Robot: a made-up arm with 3 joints. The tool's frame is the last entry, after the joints.
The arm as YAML. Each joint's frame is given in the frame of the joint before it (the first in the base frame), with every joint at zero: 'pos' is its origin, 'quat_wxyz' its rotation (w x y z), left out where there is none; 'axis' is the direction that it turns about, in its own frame. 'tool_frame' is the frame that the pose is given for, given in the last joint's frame.
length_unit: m
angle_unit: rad
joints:
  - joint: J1
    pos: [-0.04, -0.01, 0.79]
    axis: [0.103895, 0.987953, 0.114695]
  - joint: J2
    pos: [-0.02, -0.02, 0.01]
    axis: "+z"
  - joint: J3
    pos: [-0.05, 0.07, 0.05]
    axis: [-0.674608, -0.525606, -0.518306]
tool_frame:
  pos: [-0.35, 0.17, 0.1]
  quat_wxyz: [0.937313, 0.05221, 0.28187, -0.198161]
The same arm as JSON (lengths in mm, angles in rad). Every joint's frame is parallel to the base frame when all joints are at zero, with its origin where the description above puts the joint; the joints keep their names.
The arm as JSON. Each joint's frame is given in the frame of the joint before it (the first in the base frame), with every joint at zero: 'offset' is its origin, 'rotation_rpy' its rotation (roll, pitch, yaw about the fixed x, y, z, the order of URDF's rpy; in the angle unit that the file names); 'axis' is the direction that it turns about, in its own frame. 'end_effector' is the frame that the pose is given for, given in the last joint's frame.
{"length_unit": "mm", "angle_unit": "rad", "chain": [
  {"id": "J1", "offset": [-40.0, -10.0, 790.0], "rotation_rpy": [0.0, 0.0, 0.0], "axis": [0.103895, 0.987953, 0.114695]},
  {"id": "J2", "offset": [-20.0, -20.0, 10.0], "rotation_rpy": [0.0, 0.0, 0.0], "axis": [0.0, 0.0, 1.0]},
  {"id": "J3", "offset": [-50.0, 70.0, 50.0], "rotation_rpy": [0.0, 0.0, 0.0], "axis": [-0.674608, -0.525606, -0.518306]}
], "end_effector": {"offset": [-350.0, 170.0, 100.0], "rotation_rpy": [-0.0166, 0.5813, -0.4216]}}

